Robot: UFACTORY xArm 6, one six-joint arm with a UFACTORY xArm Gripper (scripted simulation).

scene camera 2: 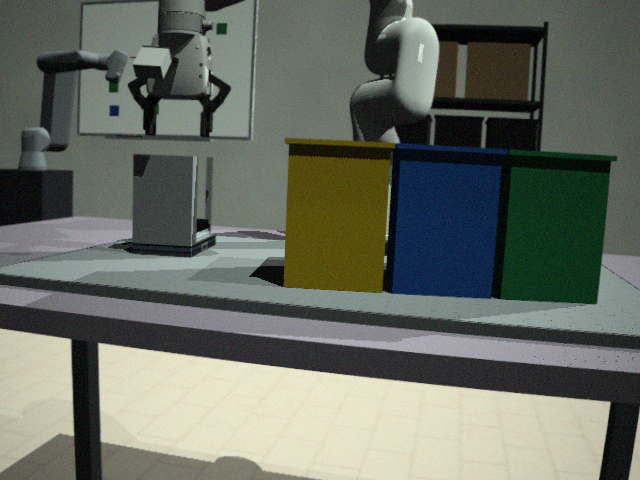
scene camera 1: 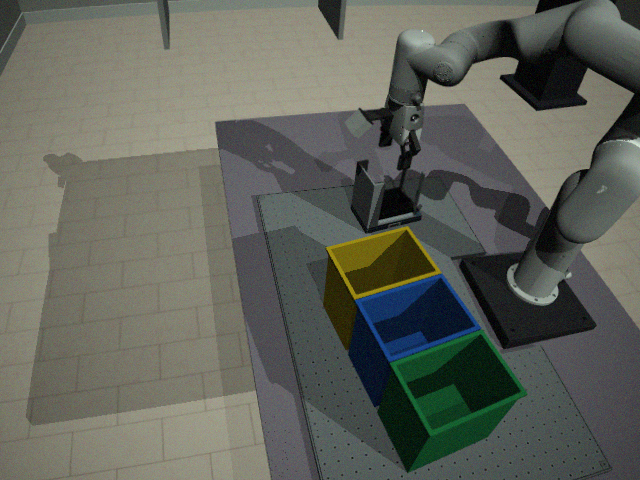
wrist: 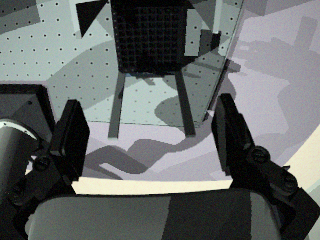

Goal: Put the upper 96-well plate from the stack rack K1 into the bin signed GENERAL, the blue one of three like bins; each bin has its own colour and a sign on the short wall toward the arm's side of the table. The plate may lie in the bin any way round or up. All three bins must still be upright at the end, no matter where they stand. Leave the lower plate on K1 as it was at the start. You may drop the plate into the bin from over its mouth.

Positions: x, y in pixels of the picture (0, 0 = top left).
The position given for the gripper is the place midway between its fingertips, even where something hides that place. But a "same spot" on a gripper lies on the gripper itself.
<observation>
gripper: scene camera 2; scene camera 1; wrist 149, 112
blue bin: scene camera 2; scene camera 1; not seen in the wrist view (out of frame)
same spot on blue bin: (scene camera 2: 444, 200) = (scene camera 1: 367, 346)
same spot on gripper: (scene camera 1: 405, 159) = (scene camera 2: 210, 114)
</observation>
